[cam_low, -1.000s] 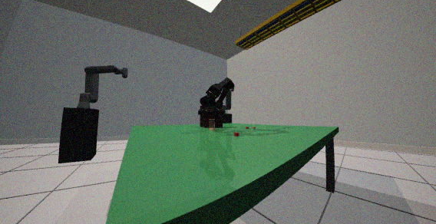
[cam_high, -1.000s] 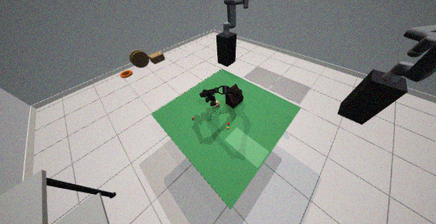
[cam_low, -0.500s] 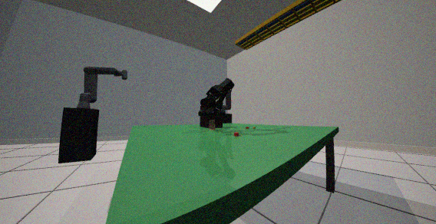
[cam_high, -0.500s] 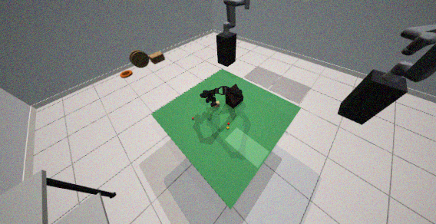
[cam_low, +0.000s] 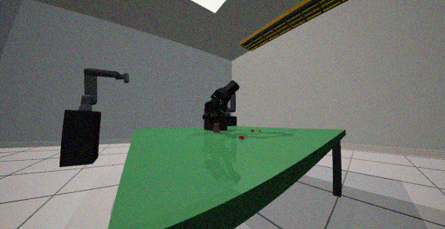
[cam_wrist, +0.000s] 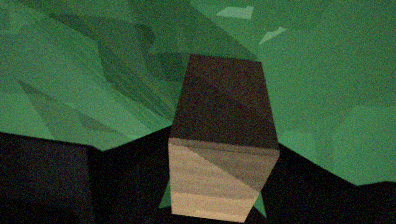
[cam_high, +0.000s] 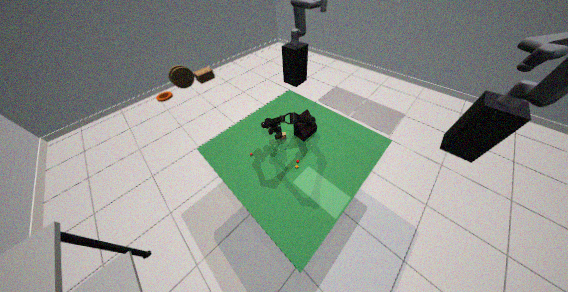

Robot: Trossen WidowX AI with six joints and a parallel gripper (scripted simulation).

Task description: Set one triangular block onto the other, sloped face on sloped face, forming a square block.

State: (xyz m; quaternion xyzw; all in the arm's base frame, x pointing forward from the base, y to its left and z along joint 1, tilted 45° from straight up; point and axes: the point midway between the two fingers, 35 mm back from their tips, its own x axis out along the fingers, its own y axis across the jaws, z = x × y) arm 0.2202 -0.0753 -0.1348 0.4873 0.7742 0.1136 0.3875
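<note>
Right now the tan triangular block is 1 cm ahead of my gripper tip, 1 cm to the right of it and 1 cm above it. From my gripper tip the other things lie so: red cube 32 cm ahead, 8 cm to the right, 3 cm below.
</note>
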